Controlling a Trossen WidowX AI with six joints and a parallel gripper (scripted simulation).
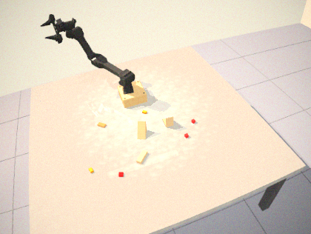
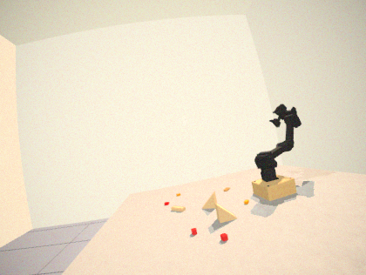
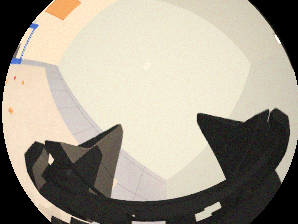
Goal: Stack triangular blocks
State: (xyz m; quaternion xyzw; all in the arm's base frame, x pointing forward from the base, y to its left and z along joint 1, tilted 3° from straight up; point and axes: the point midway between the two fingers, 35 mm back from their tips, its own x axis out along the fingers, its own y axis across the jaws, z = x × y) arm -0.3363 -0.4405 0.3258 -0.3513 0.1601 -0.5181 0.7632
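The tan triangular block is 600 mm ahead of my gripper tip, 660 mm to the left of it and 400 mm below it. Also, from my gripper tip: flat tan bar (790 mm ahead, 470 mm to the left, 410 mm below).
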